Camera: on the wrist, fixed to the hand. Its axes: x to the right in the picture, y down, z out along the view.
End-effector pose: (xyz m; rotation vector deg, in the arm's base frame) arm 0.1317 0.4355 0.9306 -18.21 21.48 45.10
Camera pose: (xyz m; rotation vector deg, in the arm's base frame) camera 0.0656 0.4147 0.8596 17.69 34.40 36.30
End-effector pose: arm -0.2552 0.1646 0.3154 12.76 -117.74 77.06
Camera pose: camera -0.2206 0.2536 0.2885 28.84 -88.99 114.28
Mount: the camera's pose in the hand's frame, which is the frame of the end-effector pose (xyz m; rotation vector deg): -0.0245 0.0444 -0.0853 37.93 -0.72 0.58
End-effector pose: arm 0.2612 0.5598 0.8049 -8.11 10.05 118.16
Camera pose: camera 0.2361 0.5020 0.7283 16.01 47.77 109.46
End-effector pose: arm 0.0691 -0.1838 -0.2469 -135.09 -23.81 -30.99
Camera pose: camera 0.0441 -0.2771 -0.2242 -98.84 -28.51 -18.12
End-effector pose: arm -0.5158 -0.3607 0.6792 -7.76 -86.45 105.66
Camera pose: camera -0.4754 -0.3082 0.6053 10.56 -47.94 128.95
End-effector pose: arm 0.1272 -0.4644 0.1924 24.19 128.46 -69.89
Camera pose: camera 0.1427 -0.3690 0.2147 37.93 101.42 -111.10
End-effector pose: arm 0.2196 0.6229 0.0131 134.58 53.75 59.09
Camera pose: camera 0.1610 0.5827 0.0824 -148.39 -74.11 -40.45
